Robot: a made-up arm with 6 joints. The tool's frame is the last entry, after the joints. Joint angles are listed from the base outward.
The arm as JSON. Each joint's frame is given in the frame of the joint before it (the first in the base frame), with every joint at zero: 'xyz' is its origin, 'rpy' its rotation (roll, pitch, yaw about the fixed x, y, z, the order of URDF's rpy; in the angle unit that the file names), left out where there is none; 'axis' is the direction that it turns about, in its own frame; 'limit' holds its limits. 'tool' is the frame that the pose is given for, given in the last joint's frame.
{
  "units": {
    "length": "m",
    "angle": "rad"
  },
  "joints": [
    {
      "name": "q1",
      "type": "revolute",
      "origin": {
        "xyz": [
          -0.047,
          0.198,
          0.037
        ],
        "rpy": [
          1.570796,
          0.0,
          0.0
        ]
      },
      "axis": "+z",
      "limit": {
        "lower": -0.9,
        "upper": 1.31
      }
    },
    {
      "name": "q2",
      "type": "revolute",
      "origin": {
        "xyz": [
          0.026,
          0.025,
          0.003
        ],
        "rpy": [
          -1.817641,
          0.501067,
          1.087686
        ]
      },
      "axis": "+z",
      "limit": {
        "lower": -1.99,
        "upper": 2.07
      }
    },
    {
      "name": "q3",
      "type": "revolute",
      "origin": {
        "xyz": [
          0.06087,
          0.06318,
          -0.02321
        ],
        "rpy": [
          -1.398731,
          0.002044,
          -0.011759
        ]
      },
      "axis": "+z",
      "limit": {
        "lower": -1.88,
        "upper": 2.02
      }
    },
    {
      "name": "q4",
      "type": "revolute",
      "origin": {
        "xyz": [
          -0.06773,
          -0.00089,
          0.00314
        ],
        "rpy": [
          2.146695,
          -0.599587,
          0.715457
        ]
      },
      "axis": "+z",
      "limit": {
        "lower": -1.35,
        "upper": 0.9
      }
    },
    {
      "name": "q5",
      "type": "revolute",
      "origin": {
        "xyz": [
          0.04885,
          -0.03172,
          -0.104
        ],
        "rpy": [
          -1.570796,
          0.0,
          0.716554
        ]
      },
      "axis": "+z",
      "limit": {
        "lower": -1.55,
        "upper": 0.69
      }
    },
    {
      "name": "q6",
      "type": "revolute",
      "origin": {
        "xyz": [
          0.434,
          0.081,
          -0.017
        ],
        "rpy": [
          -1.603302,
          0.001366,
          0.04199
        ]
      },
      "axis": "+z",
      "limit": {
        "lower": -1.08,
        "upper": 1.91
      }
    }
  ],
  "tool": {
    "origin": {
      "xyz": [
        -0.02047,
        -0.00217,
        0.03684
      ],
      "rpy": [
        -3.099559,
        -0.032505,
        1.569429
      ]
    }
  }
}
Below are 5 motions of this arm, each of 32 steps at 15 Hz.
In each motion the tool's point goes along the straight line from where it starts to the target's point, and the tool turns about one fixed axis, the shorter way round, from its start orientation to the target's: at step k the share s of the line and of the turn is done. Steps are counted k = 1, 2, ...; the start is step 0. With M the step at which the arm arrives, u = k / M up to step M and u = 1 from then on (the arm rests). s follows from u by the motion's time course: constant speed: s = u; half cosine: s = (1 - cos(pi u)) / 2; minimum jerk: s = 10 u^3 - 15 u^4 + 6 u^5.
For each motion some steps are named. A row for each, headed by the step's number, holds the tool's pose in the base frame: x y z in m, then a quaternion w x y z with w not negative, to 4 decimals.
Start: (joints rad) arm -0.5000 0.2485 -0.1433 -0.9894 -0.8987 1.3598
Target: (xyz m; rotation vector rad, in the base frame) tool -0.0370 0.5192 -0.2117 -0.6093 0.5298 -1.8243
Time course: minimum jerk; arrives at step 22
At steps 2, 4, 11, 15, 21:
2: 0.3033 0.4775 -0.0409 0.4336 0.2055 0.1027 -0.8714
4: 0.2902 0.4791 -0.0475 0.4401 0.1878 0.1081 -0.8714
11: 0.1343 0.4982 -0.1258 0.5037 -0.0249 0.1679 -0.8471
15: 0.0274 0.5113 -0.1794 0.5319 -0.1706 0.2039 -0.8040
21: -0.0367 0.5192 -0.2115 0.5424 -0.2562 0.2230 -0.7684

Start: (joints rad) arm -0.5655 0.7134 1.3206 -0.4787 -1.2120 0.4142
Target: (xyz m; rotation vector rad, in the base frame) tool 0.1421 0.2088 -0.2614 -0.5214 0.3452 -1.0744
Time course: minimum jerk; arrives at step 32
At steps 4, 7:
4: 0.0877 0.2673 -0.2951 0.6380 -0.2908 0.1678 -0.6930
7: 0.0908 0.2639 -0.2932 0.6495 -0.2886 0.1678 -0.6831

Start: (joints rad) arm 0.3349 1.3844 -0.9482 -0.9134 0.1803 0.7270
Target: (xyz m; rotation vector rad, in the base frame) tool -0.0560 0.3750 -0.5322 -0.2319 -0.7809 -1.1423
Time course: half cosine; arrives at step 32
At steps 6, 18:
6: 0.2495 0.3762 -0.4202 0.8213 -0.2200 -0.4817 -0.2122
18: 0.0783 0.3755 -0.4830 0.8020 -0.1591 -0.4199 -0.3939

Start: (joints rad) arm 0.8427 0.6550 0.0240 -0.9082 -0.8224 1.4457
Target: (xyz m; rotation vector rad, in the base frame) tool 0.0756 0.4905 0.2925 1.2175 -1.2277 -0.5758
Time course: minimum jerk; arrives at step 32
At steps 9, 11, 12, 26, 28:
9: 0.2306 0.4987 0.2121 0.4609 0.5260 -0.3548 -0.6205
11: 0.2150 0.4979 0.2201 0.4808 0.5309 -0.3764 -0.5876
12: 0.2061 0.4974 0.2248 0.4918 0.5333 -0.3885 -0.5682
26: 0.0844 0.4910 0.2879 0.6072 0.5306 -0.5248 -0.2727
28: 0.0785 0.4907 0.2910 0.6110 0.5289 -0.5299 -0.2573

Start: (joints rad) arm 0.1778 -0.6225 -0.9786 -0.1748 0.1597 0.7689
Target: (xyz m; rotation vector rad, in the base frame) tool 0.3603 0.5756 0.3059 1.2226 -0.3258 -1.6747
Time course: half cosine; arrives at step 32
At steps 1, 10, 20, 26, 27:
1: 0.2347 0.6766 0.2928 0.6830 0.4444 -0.4391 -0.3785
10: 0.2624 0.6543 0.2957 0.6547 0.4674 -0.3785 -0.4580
20: 0.3214 0.6068 0.3019 0.5700 0.4985 -0.2357 -0.6091
26: 0.3497 0.5841 0.3048 0.5189 0.5044 -0.1626 -0.6707
27: 0.3529 0.5816 0.3051 0.5127 0.5047 -0.1542 -0.6772

